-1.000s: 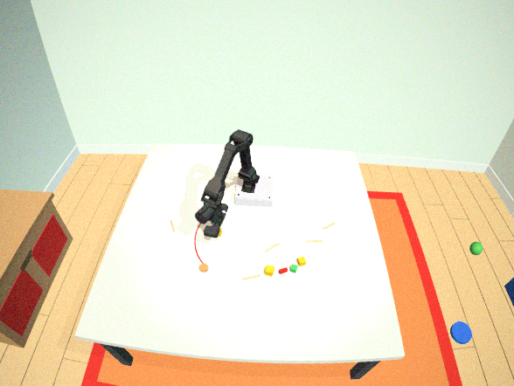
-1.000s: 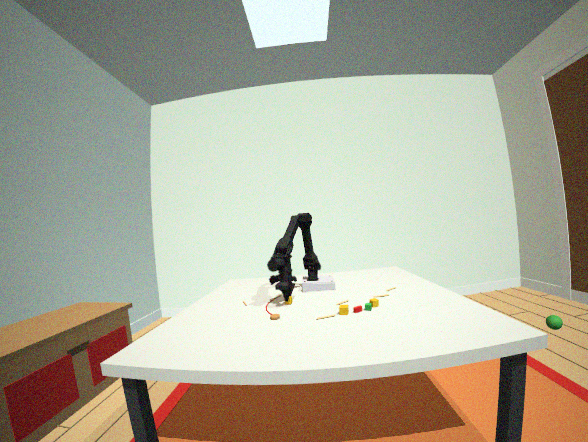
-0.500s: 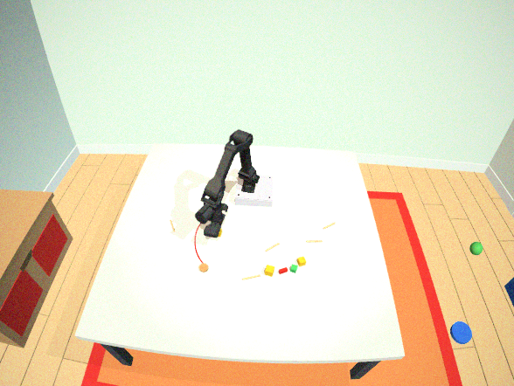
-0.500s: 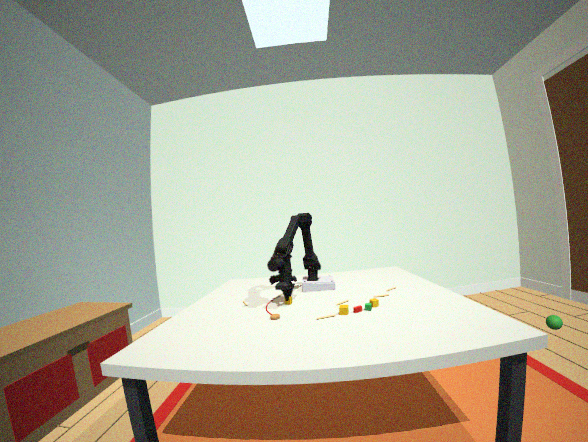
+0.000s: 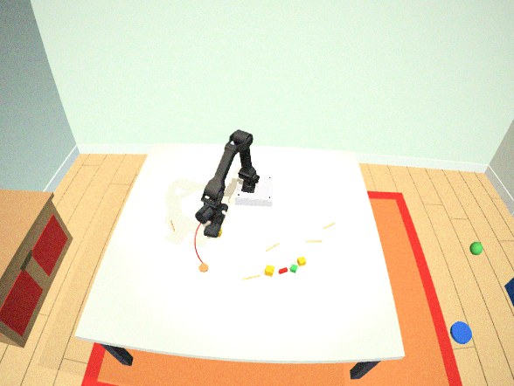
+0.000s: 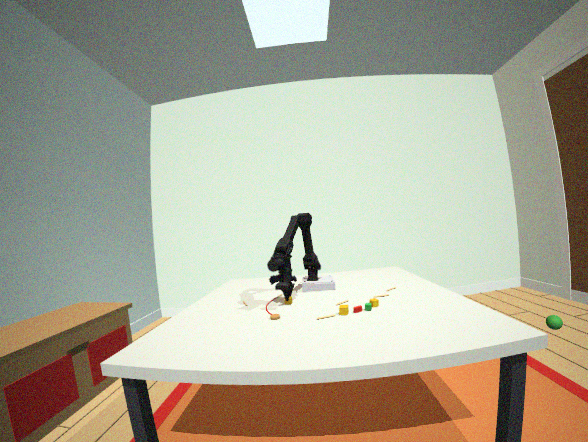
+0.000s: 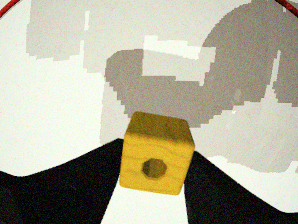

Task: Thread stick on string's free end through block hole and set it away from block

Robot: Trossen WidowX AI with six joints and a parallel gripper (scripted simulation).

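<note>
My gripper tip is 110 mm past the thin wooden stick, 80 mm to the left of it and 20 mm above it. From my gripper tip the other things lie so: red block (320 mm to the left, 160 mm ahead, 10 mm below); then yellow block (right at my gripper tip); then round wooden button (200 mm ahead, 20 mm to the right, 10 mm below).
</note>
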